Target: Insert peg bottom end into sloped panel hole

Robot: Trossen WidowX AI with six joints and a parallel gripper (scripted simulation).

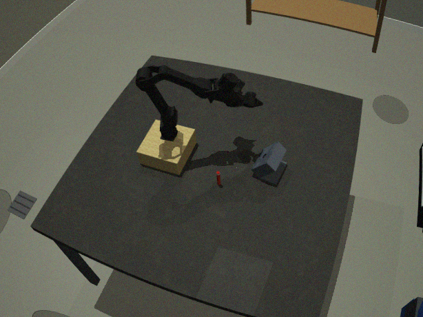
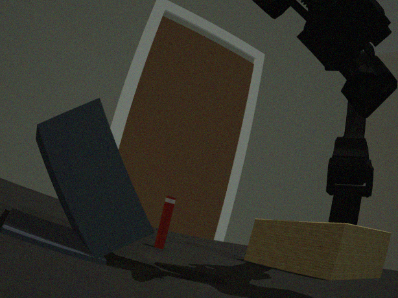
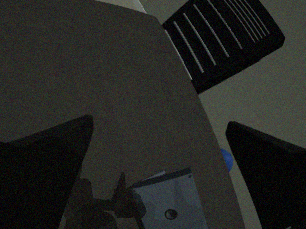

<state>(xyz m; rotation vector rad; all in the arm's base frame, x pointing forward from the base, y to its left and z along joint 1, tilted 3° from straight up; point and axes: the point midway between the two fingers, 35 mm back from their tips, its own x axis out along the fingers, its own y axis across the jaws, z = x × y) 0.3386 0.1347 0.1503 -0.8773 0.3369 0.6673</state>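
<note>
Now: gripper tip 29 cm to the left of the red peg, 17 cm above it and 10 cm past it. From my gripper tip the other things lie so: sloped panel: 16 cm to the right, 16 cm below, 9 cm ahead; then flat grey foot: 22 cm below, 17 cm to the right, 11 cm ahead.
</note>
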